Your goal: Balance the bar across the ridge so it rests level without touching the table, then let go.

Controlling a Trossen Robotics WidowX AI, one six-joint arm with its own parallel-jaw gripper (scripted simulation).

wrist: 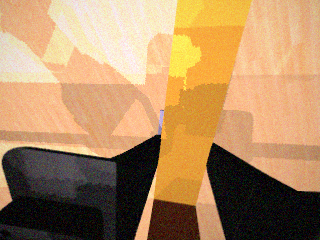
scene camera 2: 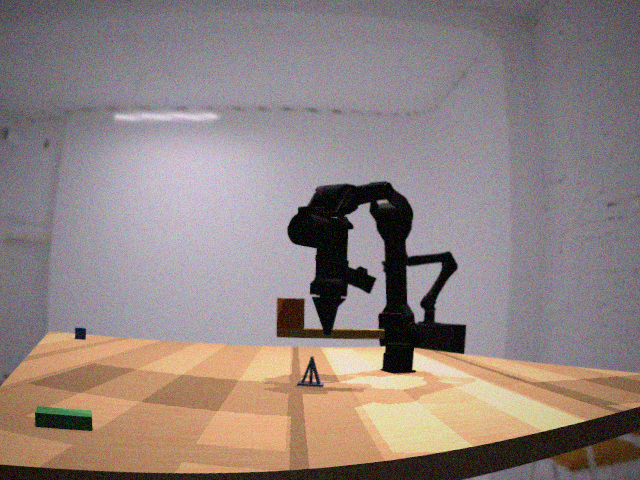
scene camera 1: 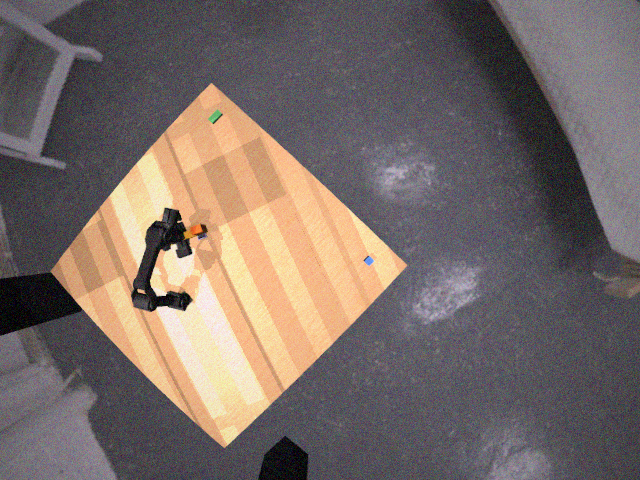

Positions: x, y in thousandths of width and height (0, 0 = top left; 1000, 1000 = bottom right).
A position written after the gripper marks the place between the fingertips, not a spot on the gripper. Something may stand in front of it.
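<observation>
The gripper (scene camera 2: 513, 697) carries a thin yellow bar (wrist: 639, 198), while a green block (scene camera 2: 115, 874) is also part of the scene. The wrist view shows the gripper (wrist: 573, 602) too, but in the wrist view the green block is out of frame.
</observation>
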